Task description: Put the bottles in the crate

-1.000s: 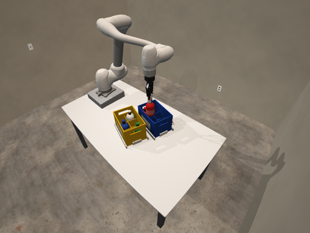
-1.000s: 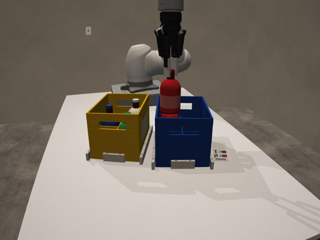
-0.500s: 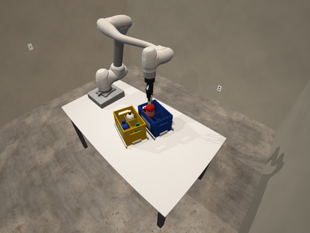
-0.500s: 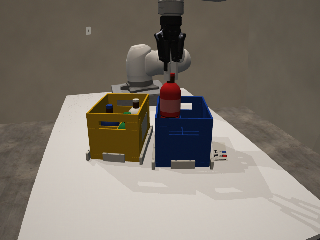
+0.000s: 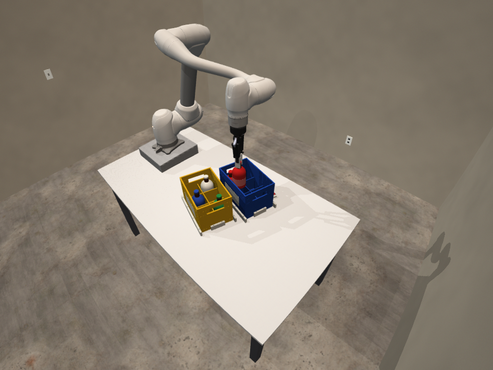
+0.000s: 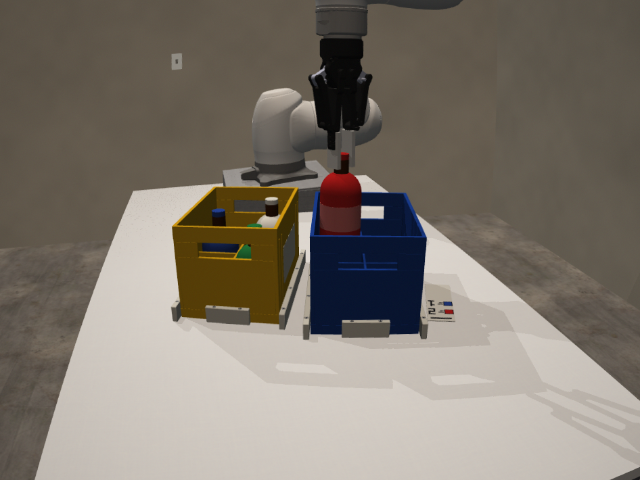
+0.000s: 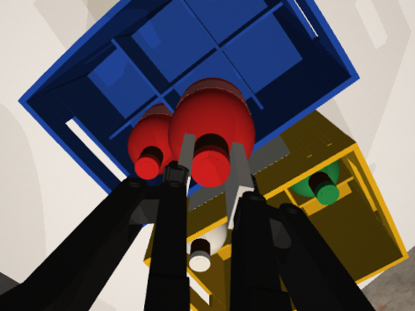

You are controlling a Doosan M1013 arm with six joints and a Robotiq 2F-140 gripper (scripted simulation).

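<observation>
Now: hand 200 mm above the blue crate, 40 mm to the right of it and 20 mm short of it. Also, from my hand: white-label bottle (200 mm below, 170 mm behind, 70 mm to the right); yellow crate (200 mm below, 150 mm to the right, 120 mm behind); green bottle (200 mm below, 160 mm to the right, 20 mm behind).
</observation>
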